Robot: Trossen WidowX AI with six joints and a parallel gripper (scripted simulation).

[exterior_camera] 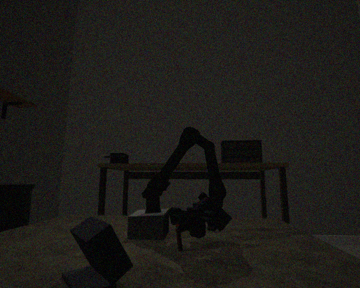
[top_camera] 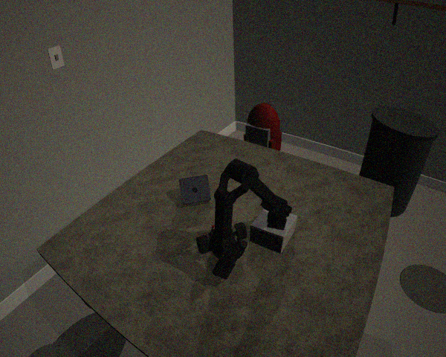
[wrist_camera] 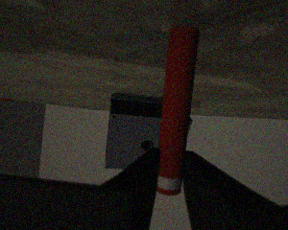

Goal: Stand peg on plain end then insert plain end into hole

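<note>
Now: gripper tip 1 cm above the red peg. The rest, counted from my gripper tip: dark sloped panel 18 cm ahead, 20 cm to the right, 1 cm above.
</note>
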